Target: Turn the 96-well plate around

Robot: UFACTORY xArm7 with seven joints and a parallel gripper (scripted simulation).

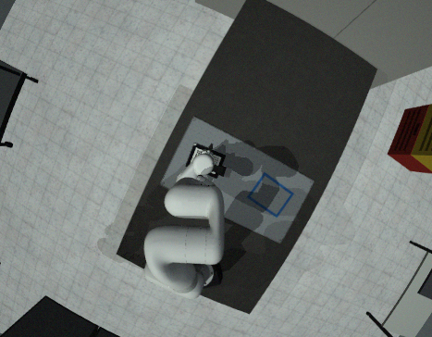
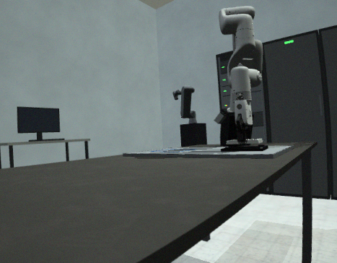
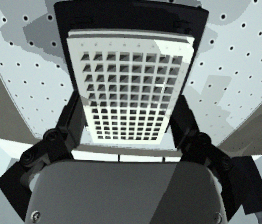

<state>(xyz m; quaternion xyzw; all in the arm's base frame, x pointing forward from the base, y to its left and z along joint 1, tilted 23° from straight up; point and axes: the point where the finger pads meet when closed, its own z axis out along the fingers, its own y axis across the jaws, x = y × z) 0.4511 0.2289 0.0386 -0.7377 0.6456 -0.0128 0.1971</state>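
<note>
My gripper is now 10 mm above the white 96-well plate. Also, from my hand: black plate nest N1 (40 mm below).
</note>
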